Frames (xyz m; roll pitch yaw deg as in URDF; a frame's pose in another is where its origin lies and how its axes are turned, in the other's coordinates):
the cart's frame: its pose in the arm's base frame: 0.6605 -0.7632 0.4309 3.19 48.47 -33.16
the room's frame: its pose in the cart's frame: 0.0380 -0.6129 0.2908 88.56 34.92 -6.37
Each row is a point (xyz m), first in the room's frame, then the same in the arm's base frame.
Working: the room's frame: its pose in the arm's base frame: 0.4986 -1.4077 0.5723 66.52 82.90 -61.66

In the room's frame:
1: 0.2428 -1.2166 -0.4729
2: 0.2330 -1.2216 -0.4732
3: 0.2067 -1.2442 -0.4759
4: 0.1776 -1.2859 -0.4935
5: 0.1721 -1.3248 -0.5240
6: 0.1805 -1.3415 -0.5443
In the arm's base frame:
1: -0.1465 -0.3193 0.1702
2: -0.1508 -0.3149 0.1793
3: -0.1684 -0.2961 0.2027
4: -0.1918 -0.2536 0.2260
5: -0.2037 -0.2053 0.2256
6: -0.2037 -0.1801 0.2143

